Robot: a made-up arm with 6 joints.
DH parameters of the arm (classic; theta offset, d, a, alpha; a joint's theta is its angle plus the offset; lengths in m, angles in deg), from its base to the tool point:
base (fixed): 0 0 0 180
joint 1: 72.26 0 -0.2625 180
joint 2: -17.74 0.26 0.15 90
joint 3: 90 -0.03 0.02 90
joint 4: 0 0.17 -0.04 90
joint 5: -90 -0.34 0.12 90
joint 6: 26.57 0 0.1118 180
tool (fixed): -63.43 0.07 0 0
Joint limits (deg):
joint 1: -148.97..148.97
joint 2: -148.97..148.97
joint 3: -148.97..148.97
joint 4: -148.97..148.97
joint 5: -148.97..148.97
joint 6: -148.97..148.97
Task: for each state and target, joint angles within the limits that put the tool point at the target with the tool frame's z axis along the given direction. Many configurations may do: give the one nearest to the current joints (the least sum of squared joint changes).
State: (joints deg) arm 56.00 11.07 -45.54 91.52 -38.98 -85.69
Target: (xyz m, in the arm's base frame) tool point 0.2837 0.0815 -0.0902 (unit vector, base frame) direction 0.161 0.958 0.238
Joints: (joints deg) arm 54.79 -6.10 -27.38 95.09 -40.39 -82.66
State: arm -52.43 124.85 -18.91 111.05 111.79 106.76
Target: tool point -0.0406 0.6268 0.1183 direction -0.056 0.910 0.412
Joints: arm -28.67 109.47 9.10 115.21 135.80 101.11
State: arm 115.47 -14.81 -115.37 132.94 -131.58 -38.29
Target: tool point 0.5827 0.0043 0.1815 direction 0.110 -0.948 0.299
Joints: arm 84.12 27.91 -132.82 97.81 -148.97 8.97
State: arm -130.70 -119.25 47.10 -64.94 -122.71 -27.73
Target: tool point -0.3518 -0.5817 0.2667 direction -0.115 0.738 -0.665
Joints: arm -148.97 -136.27 47.44 -26.80 -83.63 -7.25
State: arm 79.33 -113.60 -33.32 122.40 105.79 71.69
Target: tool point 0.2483 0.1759 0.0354 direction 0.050 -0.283 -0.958
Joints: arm 107.72 -142.08 -63.69 148.97 56.73 57.03
